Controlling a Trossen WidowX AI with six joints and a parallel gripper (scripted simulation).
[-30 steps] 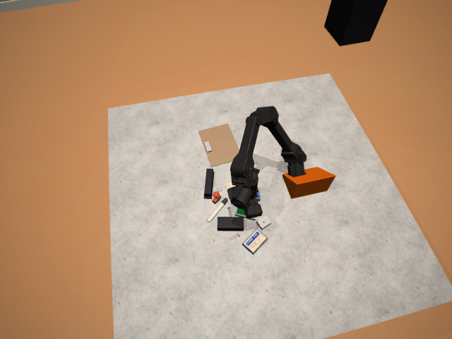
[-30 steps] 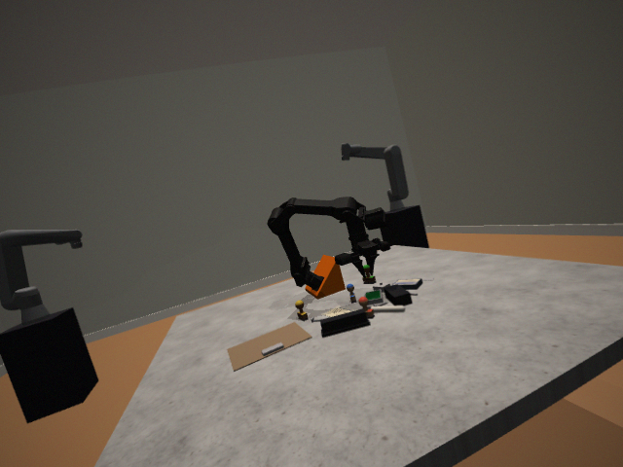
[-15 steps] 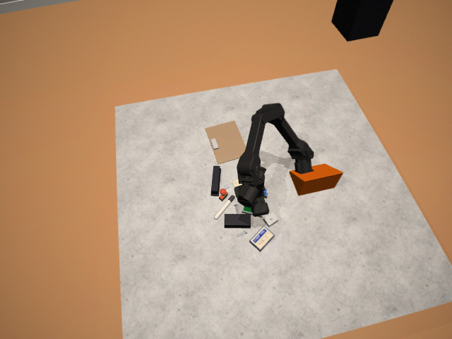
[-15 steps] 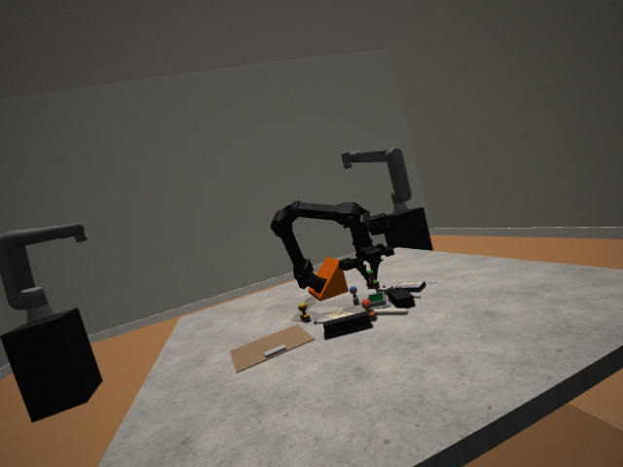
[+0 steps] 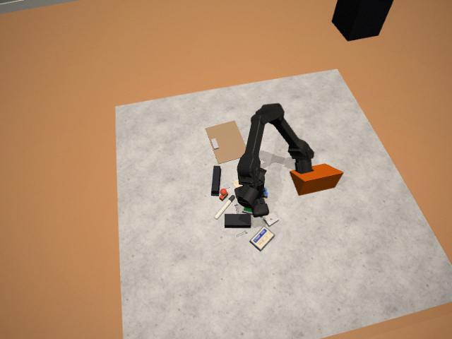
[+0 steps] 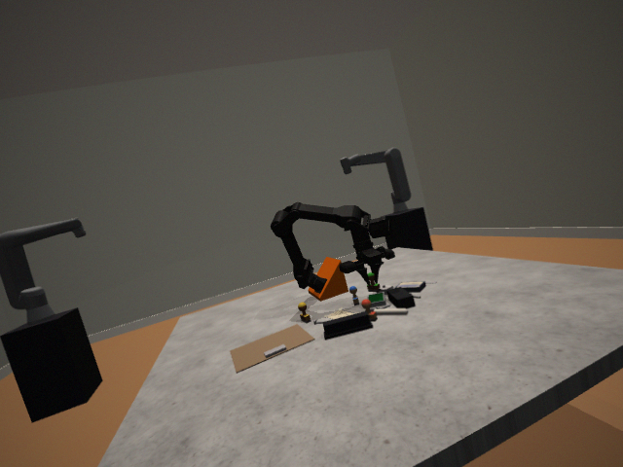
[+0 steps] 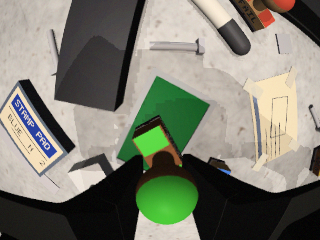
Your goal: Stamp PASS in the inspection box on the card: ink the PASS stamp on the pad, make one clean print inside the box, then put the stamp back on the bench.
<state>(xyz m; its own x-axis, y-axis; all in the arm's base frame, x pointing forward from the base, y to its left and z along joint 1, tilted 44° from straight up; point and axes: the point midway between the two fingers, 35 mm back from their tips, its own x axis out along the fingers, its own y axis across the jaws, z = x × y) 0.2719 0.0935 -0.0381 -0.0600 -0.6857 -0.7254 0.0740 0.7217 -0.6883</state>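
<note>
My gripper tip is 60 mm above the green ink pad. Also, from my gripper tip: white block (70 mm to the left, 50 mm below, 50 mm behind); green-knobbed stamp (right at my gripper tip); blue stamp (60 mm behind, 50 mm to the right, 40 mm below).
</note>
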